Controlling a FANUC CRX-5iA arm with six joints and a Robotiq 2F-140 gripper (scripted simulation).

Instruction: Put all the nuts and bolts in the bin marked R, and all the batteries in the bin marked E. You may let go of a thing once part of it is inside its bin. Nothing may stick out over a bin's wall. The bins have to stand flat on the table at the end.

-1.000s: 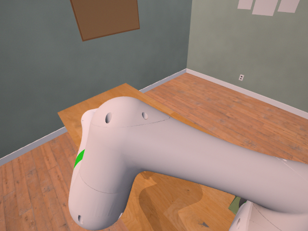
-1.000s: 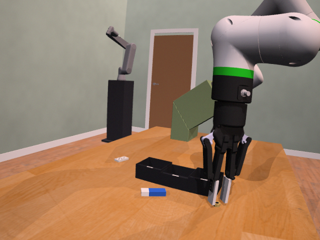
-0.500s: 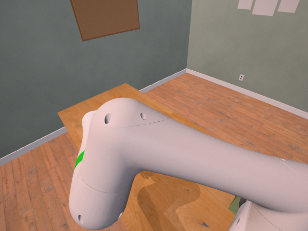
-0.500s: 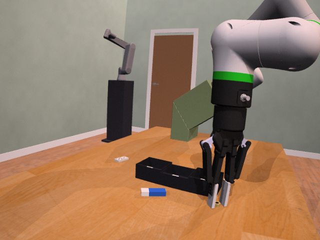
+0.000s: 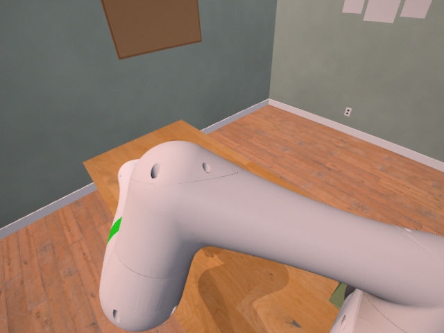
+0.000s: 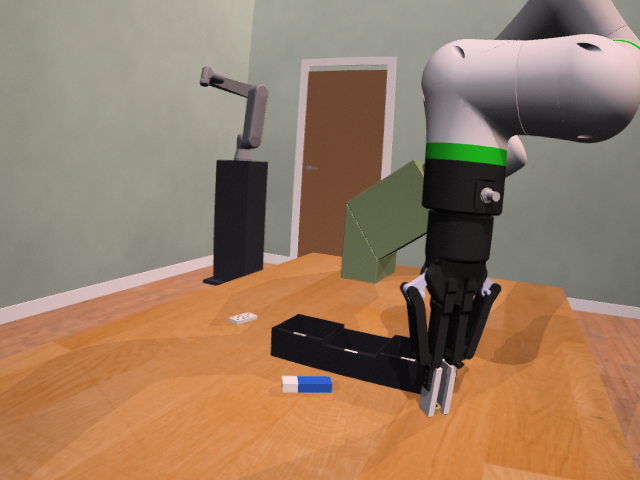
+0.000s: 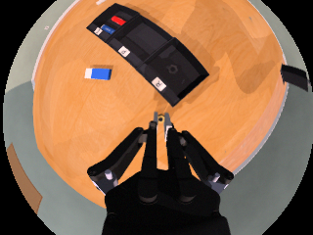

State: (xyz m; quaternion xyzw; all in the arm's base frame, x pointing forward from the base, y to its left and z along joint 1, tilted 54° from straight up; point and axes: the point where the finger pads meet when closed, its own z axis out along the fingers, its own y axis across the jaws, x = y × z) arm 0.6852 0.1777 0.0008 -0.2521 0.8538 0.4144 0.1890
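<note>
Now: hand 30 mm above the brass nut. Round my hand: blue-and-white eraser: 10 mm ahead, 170 mm to the right, 30 mm below; black three-compartment bin: 90 mm behind, 130 mm to the right, 10 mm below; black nut: 90 mm behind, 50 mm to the right, 20 mm below.
</note>
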